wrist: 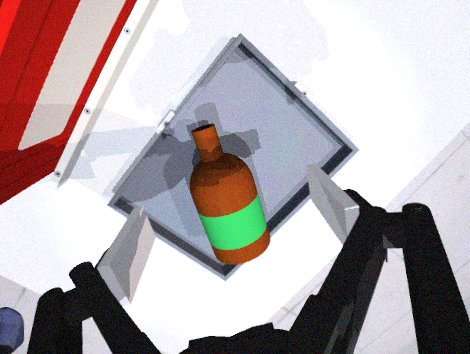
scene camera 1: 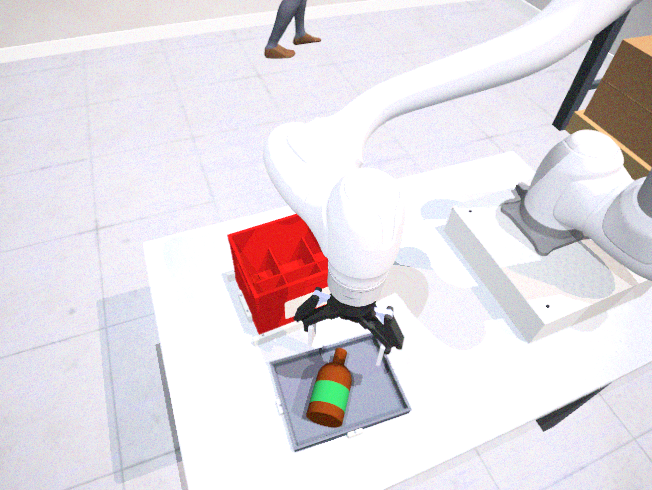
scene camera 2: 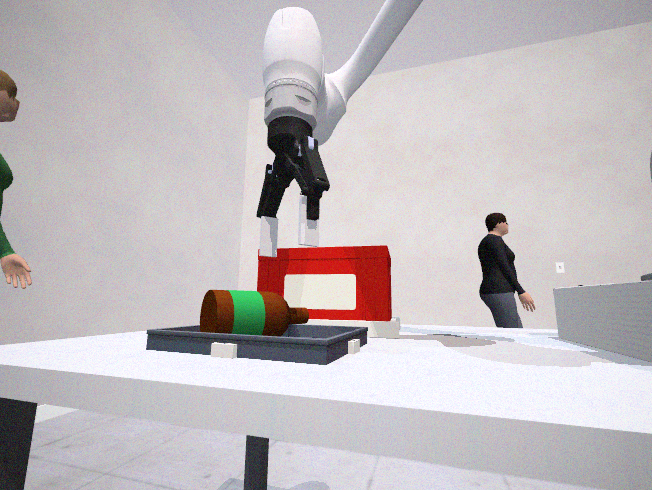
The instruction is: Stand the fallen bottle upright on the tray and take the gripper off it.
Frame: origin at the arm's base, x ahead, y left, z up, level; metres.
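Where they show: gripper, fingertip midpoint: point(wrist: 227, 203) point(scene camera 1: 345, 349) point(scene camera 2: 286, 251); arm's base, link origin: point(scene camera 1: 546, 222).
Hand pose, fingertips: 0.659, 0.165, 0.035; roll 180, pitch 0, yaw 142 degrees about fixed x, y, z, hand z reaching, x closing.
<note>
Each offset is from my fingertips to the top centre of the thing, as dx, dy, dz. "spot": to the spot under its first point.
A brown bottle @(+0.028, +0.020, -0.062) point(scene camera 1: 330, 392) point(scene camera 2: 247, 312) point(wrist: 232, 220) with a green band lies on its side on the grey tray @(+0.014, +0.022, -0.116) point(scene camera 1: 376, 389) point(scene camera 2: 284, 351) point(wrist: 270, 100). Its neck points toward the red crate's side, and its base is near the tray's front edge in scene camera 1. My gripper point(scene camera 1: 345, 354) point(scene camera 2: 288, 250) point(wrist: 227, 203) is open and empty, pointing down. It hangs well above the tray, nearer the neck end than the base. In the wrist view the bottle shows between the two spread fingers, lower down and apart from them.
A red crate @(+0.005, -0.253, +0.034) point(scene camera 1: 263, 310) point(scene camera 2: 374, 289) point(wrist: 30, 60) with compartments stands beside the tray, partly hidden by the arm in scene camera 1. A pale plinth point(scene camera 1: 490, 279) point(scene camera 2: 606, 316) carries the robot base. Small white blocks @(spot: +0.021, +0.122, -0.126) point(scene camera 1: 354, 433) point(scene camera 2: 224, 349) sit against the tray. People stand beyond the table.
</note>
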